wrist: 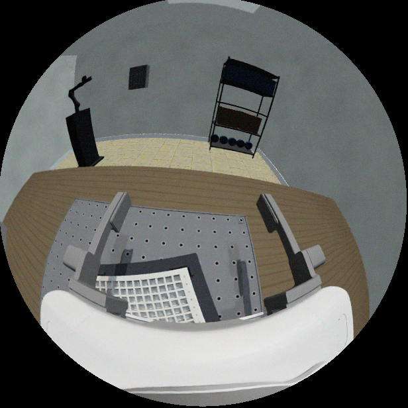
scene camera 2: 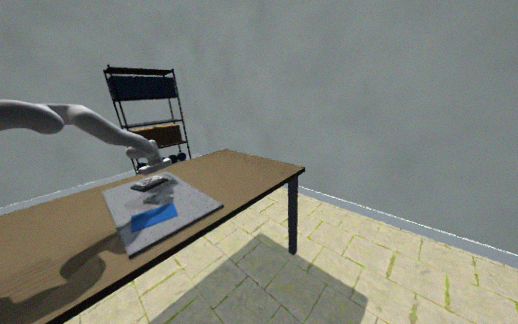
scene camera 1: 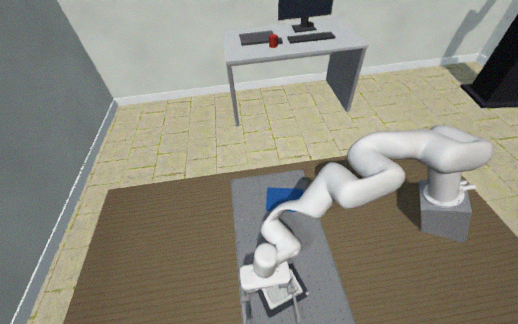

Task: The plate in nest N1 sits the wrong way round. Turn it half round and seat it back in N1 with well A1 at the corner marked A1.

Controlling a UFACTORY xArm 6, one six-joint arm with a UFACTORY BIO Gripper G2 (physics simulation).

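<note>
The white plate (scene camera 1: 281,297) (scene camera 2: 151,180) (wrist: 159,295) lies in the dark frame of nest N1 (scene camera 1: 271,311) (scene camera 2: 142,188) (wrist: 202,280), set at an angle on the grey perforated board (scene camera 1: 250,200) (scene camera 2: 195,204) (wrist: 186,235). A grid of square wells shows in the wrist view; the lower part of the plate is hidden by the gripper body. The A1 mark and well A1 cannot be made out. My gripper (scene camera 1: 272,319) (wrist: 194,206) is open and empty, above the board. In the wrist view its fingers stand wide apart, with the fingertips beyond the plate's visible edge.
A blue rectangle (scene camera 1: 279,197) (scene camera 2: 154,217) lies on the board, partly hidden by the arm in scene camera 1. The board rests on a brown wooden table (scene camera 1: 165,240) (scene camera 2: 250,162) (wrist: 175,186). A desk (scene camera 1: 250,53) and a shelf rack (scene camera 2: 140,71) stand away from the table.
</note>
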